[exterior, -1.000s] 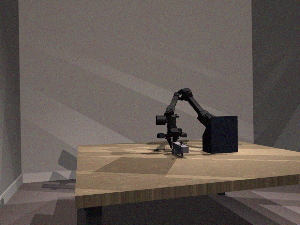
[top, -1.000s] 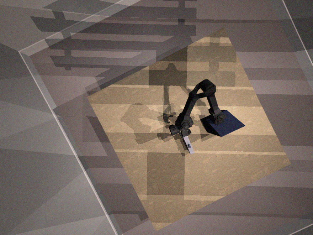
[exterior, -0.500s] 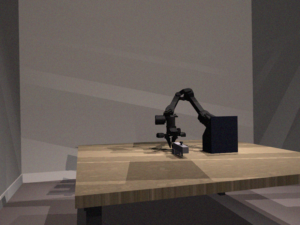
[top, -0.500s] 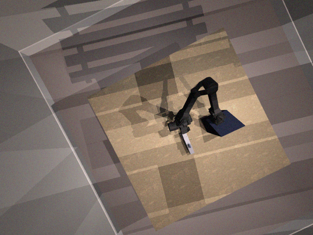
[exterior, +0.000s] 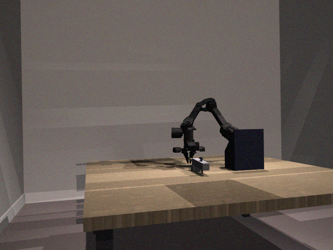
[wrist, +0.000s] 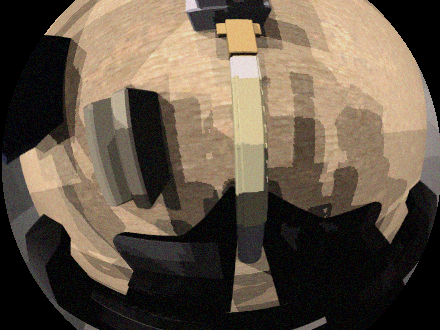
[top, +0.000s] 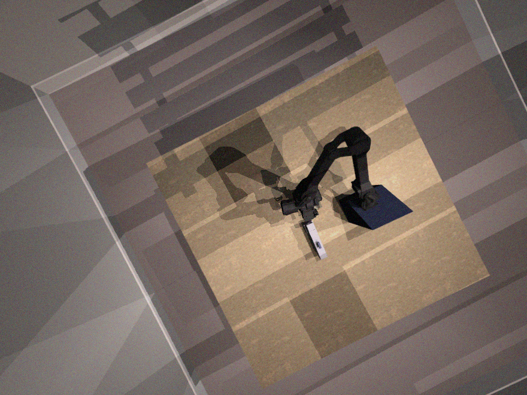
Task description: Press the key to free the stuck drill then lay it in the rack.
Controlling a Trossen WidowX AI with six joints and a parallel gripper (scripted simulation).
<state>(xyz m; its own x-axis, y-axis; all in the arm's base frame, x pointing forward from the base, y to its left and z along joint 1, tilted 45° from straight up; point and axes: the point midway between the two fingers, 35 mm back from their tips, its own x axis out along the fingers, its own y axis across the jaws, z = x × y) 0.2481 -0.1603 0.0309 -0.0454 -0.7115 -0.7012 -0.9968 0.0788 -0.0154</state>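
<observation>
Now: gripper tip 7 cm past the small grey rack and 4 cm to the right of it. From my gripper tip the other things lie so: thin dark stub 2 cm ahead, 23 cm to the left, 3 cm above; then light grey block 1 cm ahead, 20 cm to the left, 2 cm above; then drill 4 cm to the left, 3 cm above.
</observation>
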